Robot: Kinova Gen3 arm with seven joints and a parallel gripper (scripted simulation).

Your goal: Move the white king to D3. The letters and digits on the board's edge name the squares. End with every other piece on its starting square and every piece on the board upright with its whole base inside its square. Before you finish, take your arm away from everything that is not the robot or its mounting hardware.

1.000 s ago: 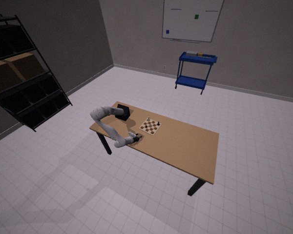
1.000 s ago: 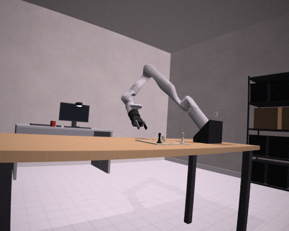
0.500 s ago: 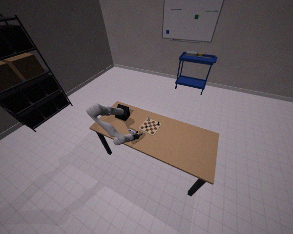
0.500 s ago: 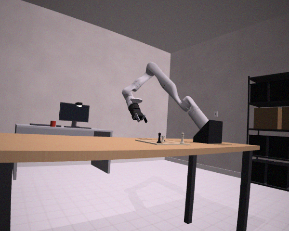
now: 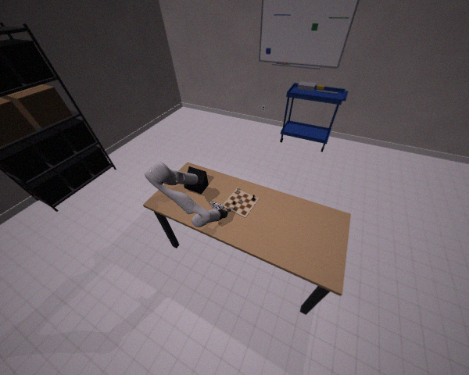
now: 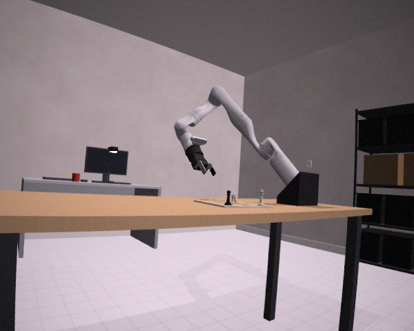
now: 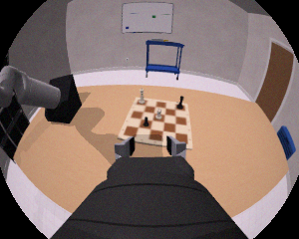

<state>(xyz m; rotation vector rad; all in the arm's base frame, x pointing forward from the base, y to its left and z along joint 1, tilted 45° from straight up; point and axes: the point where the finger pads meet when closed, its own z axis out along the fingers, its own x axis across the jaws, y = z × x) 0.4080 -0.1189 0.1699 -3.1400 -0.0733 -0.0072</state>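
My gripper is now 40 mm past the white king, 280 mm to the right of it and 100 mm above it. Also, from my hand: chessboard: 30 mm ahead, 190 mm to the left, 130 mm below.
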